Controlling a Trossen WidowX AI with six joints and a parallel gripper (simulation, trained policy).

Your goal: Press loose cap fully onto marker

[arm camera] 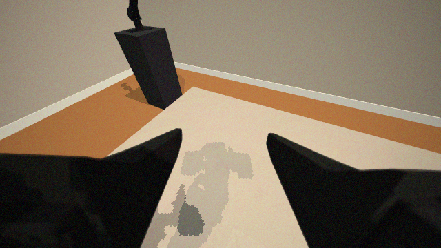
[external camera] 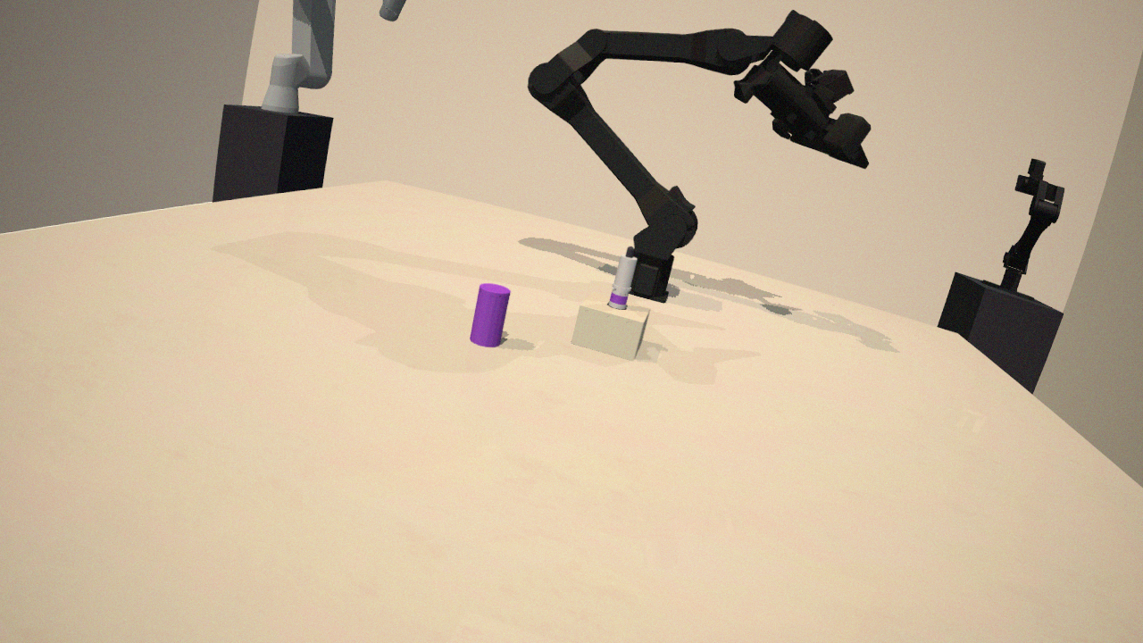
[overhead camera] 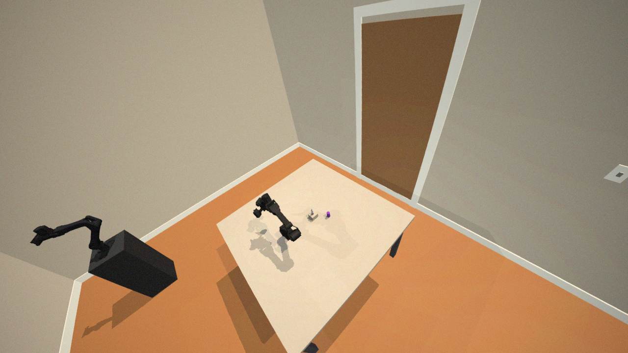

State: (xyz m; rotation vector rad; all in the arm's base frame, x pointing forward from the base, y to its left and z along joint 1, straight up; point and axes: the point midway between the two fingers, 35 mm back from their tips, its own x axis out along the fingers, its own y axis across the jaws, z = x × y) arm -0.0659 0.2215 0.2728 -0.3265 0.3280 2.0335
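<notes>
My gripper tip is now 45 cm short of the purple cap, 36 cm to the left of it and 23 cm above it. The rest, counted from my gripper tip: pale holder block 36 cm ahead, 26 cm to the right, 24 cm below.
</notes>
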